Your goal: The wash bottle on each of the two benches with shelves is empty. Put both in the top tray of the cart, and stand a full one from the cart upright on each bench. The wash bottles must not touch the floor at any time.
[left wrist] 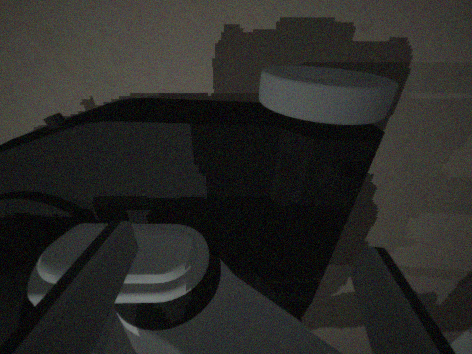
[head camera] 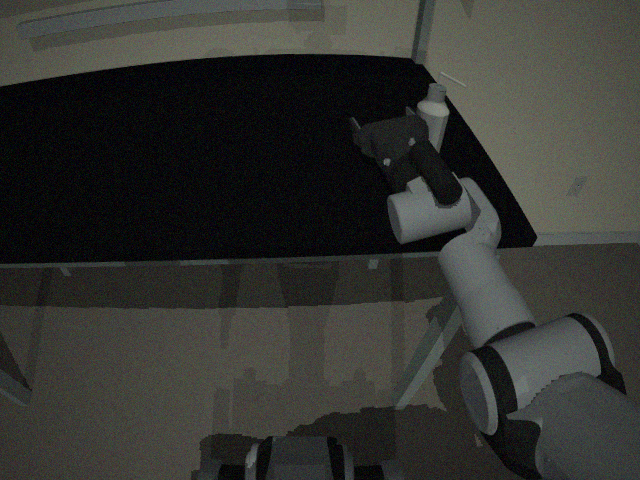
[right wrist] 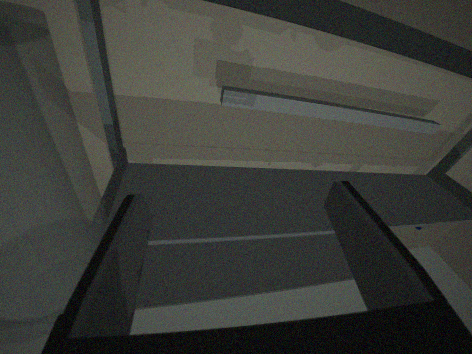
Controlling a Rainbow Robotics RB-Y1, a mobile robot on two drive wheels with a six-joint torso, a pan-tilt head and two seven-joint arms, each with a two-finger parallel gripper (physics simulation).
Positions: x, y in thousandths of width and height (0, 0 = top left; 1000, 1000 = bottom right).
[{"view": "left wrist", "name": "my left gripper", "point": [516, 696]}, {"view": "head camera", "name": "wash bottle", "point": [677, 228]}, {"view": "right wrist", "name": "my right gripper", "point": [510, 564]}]
